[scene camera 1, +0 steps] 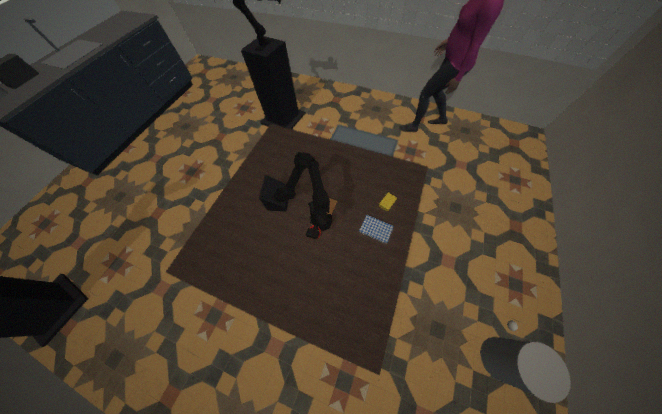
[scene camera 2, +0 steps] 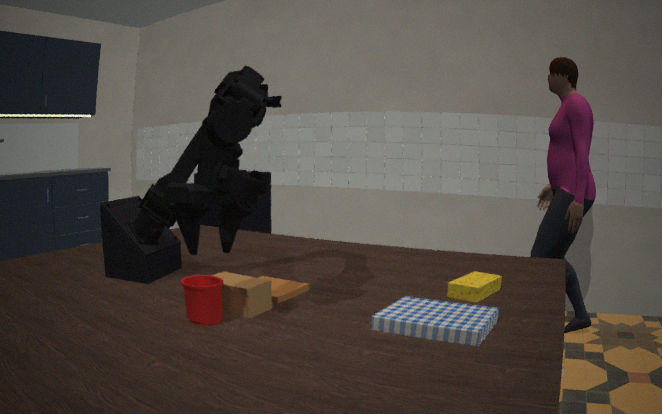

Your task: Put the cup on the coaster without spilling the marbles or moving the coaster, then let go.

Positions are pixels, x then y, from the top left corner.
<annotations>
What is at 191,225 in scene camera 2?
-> The gripper.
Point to a tan wooden block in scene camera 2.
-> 244,296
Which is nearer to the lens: the red cup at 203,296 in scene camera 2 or the yellow sponge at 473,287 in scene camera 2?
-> The red cup.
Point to a blue-and-white checked cloth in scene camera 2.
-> At 466,324
</annotations>
